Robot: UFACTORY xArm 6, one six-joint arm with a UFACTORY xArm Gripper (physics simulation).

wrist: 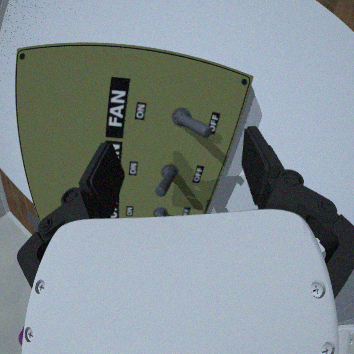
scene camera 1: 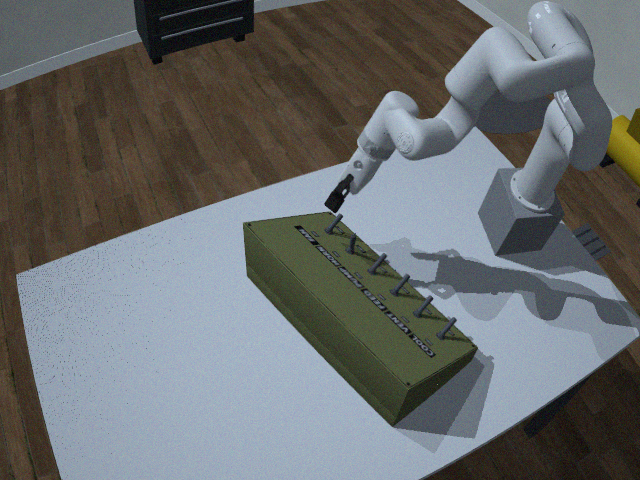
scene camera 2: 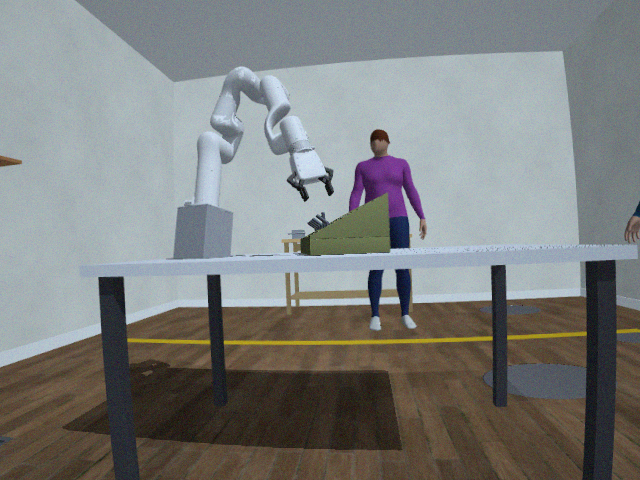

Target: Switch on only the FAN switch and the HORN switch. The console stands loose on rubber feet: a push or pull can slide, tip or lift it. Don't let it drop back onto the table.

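Frame: origin at the arm's base, x ahead, y left, z up, level; millimetres.
Seen in the pictures: gripper, fingertip midpoint: [wrist: 178, 150] [scene camera 1: 340, 199] [scene camera 2: 319, 197]; arm's base at its link origin: [scene camera 1: 532, 191] [scene camera 2: 205, 209].
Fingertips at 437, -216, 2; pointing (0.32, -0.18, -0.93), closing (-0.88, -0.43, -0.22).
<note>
Pixels of each thing's top centre, then the offset from my fingertips to it, as dx, dy, dz. Level surfaces: height alone.
- FAN lever at its top centre: [wrist: 188, 127] [scene camera 1: 335, 217] +6, -2, -55
- HORN lever at its top centre: [wrist: 158, 192] [scene camera 1: 353, 235] +12, +71, -43
- PUMP lever at its top centre: [scene camera 1: 379, 257] -8, +142, -55
- FEED lever at its top centre: [scene camera 1: 402, 278] -16, +213, -55
- VENT lever at its top centre: [scene camera 1: 426, 300] -23, +285, -55
- COOL lever at its top centre: [scene camera 1: 450, 322] -30, +357, -55
- white table at its surface level: dz -186
The olive wedge console [scene camera 1: 289, 258] [scene camera 2: 361, 227] [wrist: 60, 110] rests on the table. The FAN lever [scene camera 1: 333, 224] [wrist: 194, 123] leans toward its OFF label. The HORN lever [scene camera 1: 352, 243] [wrist: 165, 181] leans differently from the rest, tipped away from its OFF label, toward the ON side. Its name label is partly hidden by a finger in the wrist view. My gripper [scene camera 1: 333, 204] [scene camera 2: 317, 195] [wrist: 178, 150] is open and empty, above the lever row at the FAN end. In the wrist view one finger overlaps the console and the other lies past its OFF-side edge.
The PUMP lever [scene camera 1: 377, 264], FEED lever [scene camera 1: 399, 285], VENT lever [scene camera 1: 422, 306] and COOL lever [scene camera 1: 446, 328] lean to the OFF side. The robot's grey base block [scene camera 1: 527, 232] [scene camera 2: 202, 232] stands on the white table [scene camera 1: 155, 335]. A person [scene camera 2: 383, 180] stands behind the table.
</note>
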